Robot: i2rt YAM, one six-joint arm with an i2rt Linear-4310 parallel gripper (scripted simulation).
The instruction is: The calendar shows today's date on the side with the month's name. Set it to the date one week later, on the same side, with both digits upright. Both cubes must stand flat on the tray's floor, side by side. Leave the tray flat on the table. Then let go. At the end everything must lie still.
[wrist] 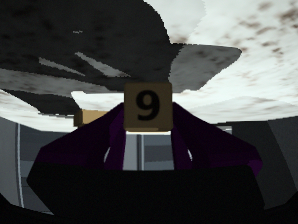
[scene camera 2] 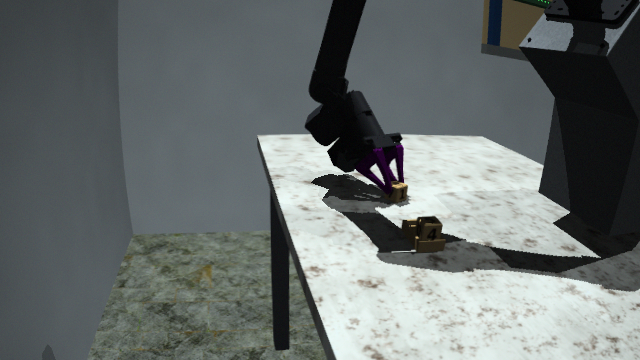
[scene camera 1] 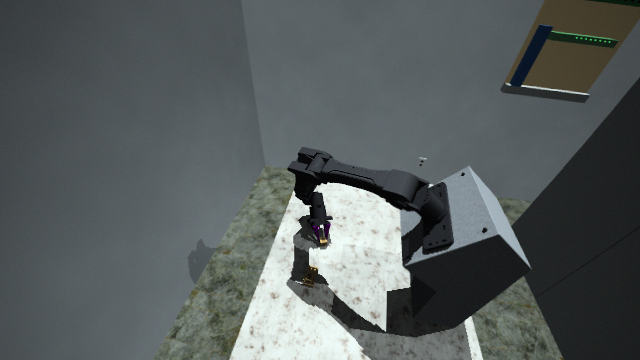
Labels:
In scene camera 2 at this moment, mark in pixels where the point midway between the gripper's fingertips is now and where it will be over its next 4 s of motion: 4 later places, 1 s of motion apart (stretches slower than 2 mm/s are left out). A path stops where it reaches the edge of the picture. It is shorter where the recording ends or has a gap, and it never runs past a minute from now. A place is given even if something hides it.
The gripper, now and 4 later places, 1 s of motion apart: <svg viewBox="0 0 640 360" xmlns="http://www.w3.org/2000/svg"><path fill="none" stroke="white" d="M396 191L399 162L408 151L410 153L403 154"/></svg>

